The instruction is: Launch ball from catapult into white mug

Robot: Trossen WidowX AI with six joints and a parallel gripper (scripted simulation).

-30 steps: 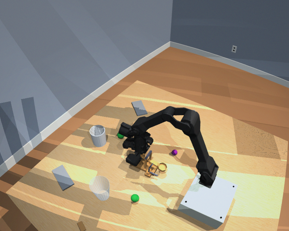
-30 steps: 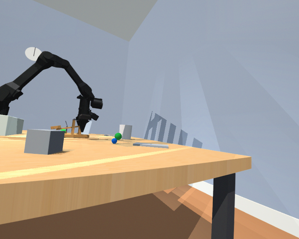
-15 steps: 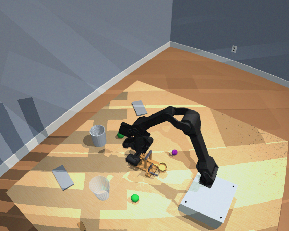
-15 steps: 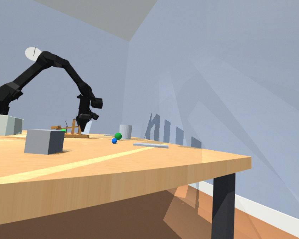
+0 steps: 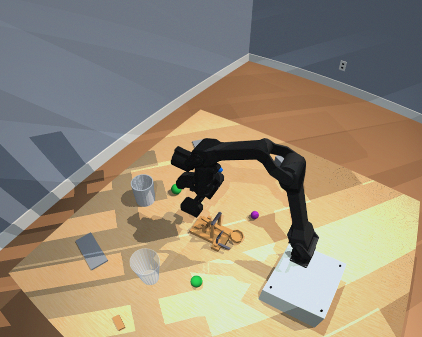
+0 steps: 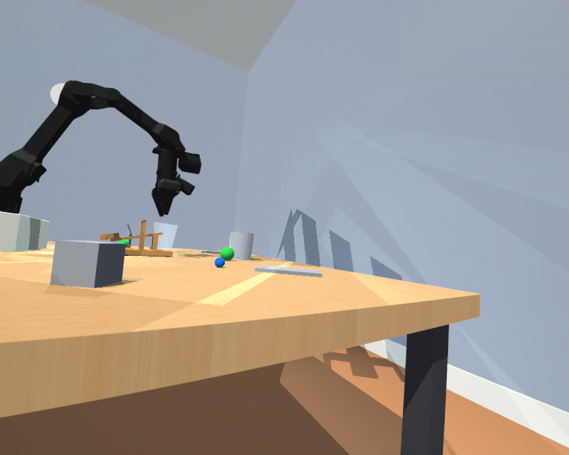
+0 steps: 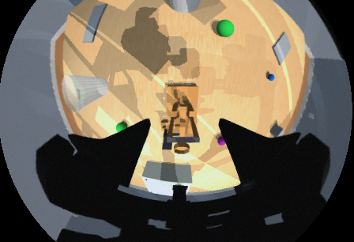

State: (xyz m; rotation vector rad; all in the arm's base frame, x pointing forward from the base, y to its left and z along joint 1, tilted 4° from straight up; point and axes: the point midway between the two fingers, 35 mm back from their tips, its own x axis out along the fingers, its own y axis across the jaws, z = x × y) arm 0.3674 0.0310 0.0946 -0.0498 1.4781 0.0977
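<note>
My gripper tip is 130 mm past the purple ball, 160 mm to the left of it and 110 mm above it. Round my gripper tip: white mug 280 mm ahead, 20 mm to the left, 100 mm below; translucent mug 30 mm ahead, 270 mm to the left, 100 mm below; wooden catapult 80 mm behind, 10 mm to the left, 80 mm below.
</note>
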